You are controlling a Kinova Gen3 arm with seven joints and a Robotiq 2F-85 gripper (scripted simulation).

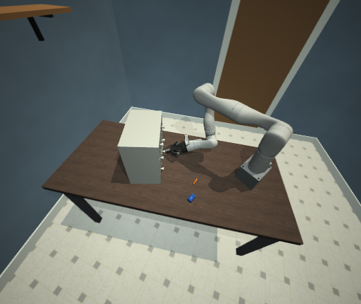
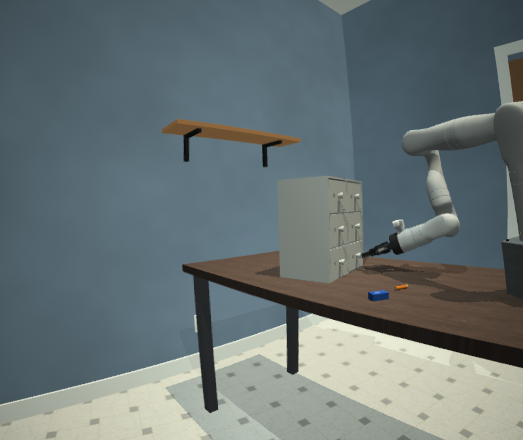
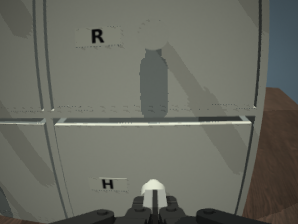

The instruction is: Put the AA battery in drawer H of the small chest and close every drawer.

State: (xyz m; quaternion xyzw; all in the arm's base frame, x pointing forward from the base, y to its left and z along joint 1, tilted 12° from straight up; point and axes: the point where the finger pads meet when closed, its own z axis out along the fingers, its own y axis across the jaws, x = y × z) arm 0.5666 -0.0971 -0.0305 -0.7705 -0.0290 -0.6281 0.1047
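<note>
Right now my hand is 120 mm short of the drawer marked H, 30 mm above it and 20 mm to the right of it. Also, from my hand: blue block 290 mm to the left, 210 mm behind, 50 mm below; then orange AA battery 220 mm behind, 180 mm to the left, 60 mm below.
</note>
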